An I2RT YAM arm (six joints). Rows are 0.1 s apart.
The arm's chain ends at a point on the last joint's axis. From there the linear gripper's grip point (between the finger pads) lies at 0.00 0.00 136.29 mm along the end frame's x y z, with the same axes.
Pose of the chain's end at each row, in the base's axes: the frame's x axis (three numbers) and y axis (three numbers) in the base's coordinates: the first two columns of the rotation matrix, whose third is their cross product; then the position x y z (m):
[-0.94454 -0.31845 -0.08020 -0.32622 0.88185 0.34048 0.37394 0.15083 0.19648]
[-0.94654 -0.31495 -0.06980 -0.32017 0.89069 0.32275 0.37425 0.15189 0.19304]
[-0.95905 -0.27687 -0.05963 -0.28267 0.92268 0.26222 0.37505 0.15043 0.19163]
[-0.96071 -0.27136 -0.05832 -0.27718 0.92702 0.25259 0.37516 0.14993 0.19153]
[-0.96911 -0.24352 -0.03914 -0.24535 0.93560 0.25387 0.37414 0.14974 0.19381]
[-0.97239 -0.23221 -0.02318 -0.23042 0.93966 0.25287 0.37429 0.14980 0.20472]
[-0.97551 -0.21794 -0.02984 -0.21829 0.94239 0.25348 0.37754 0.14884 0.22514]
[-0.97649 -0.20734 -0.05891 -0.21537 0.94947 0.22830 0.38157 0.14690 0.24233]
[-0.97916 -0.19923 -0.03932 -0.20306 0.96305 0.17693 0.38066 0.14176 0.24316]
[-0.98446 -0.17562 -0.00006 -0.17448 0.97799 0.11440 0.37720 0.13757 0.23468]
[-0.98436 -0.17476 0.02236 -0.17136 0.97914 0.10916 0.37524 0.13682 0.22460]
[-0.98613 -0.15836 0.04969 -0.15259 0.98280 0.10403 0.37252 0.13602 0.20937]
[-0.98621 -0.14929 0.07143 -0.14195 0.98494 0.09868 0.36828 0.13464 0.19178]
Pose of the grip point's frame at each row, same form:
[-0.94454 -0.31845 -0.08020 -0.32622 0.88185 0.34048 0.36880 0.19823 0.06880]
[-0.94654 -0.31495 -0.06980 -0.32017 0.89069 0.32275 0.36887 0.19657 0.06439]
[-0.95905 -0.27687 -0.05963 -0.28267 0.92268 0.26222 0.37265 0.18700 0.06036]
[-0.96071 -0.27136 -0.05832 -0.27718 0.92702 0.25259 0.37319 0.18521 0.05990]
[-0.96911 -0.24352 -0.03914 -0.24535 0.93560 0.25387 0.37071 0.18458 0.06209]
[-0.97239 -0.23221 -0.02318 -0.23042 0.93966 0.25287 0.36926 0.18404 0.07290]
[-0.97551 -0.21794 -0.02984 -0.21829 0.94239 0.25348 0.37384 0.18343 0.09336]
[-0.97649 -0.20734 -0.05891 -0.21537 0.94947 0.22830 0.38274 0.17901 0.10988]
[-0.97916 -0.19923 -0.03932 -0.20306 0.96305 0.17693 0.38102 0.16646 0.10913]
[-0.98446 -0.17562 -0.00006 -0.17448 0.97799 0.11440 0.37447 0.15292 0.09928]
[-0.98436 -0.17476 0.02236 -0.17136 0.97914 0.10916 0.36966 0.15094 0.08916]
[-0.98613 -0.15836 0.04969 -0.15259 0.98280 0.10403 0.36362 0.14897 0.07399]
[-0.98621 -0.14929 0.07143 -0.14195 0.98494 0.09868 0.35668 0.14652 0.05651]

